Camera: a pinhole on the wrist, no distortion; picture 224 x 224 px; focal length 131.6 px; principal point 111.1 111.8 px. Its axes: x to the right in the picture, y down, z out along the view. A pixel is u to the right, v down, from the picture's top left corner.
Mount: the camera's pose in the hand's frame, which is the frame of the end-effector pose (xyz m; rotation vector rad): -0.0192 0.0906 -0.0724 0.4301 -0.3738 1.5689
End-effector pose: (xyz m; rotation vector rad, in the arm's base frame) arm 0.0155 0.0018 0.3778 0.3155 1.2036 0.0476
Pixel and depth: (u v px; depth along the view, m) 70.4 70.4 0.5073
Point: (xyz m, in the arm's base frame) 0.3053 -0.3006 0.2436
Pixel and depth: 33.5 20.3 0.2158
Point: 0.0980 -0.0937 0.2320
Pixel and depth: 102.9 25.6 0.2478
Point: 0.1885 -0.0304 0.2704
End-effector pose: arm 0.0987 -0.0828 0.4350 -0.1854 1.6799 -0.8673
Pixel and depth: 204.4 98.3 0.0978
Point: 0.1755 -0.0258 0.3730
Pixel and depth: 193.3 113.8 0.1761
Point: 0.2569 -0.0616 0.3789
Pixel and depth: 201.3 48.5 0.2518
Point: 0.3091 -0.1550 0.2626
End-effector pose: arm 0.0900 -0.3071 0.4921 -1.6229 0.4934 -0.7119
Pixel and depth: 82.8 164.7 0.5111
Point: 0.1513 0.1066 0.6913
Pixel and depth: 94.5 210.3 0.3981
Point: 0.0416 0.1069 0.5780
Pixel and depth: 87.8 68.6 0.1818
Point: 0.1711 -0.2864 0.5185
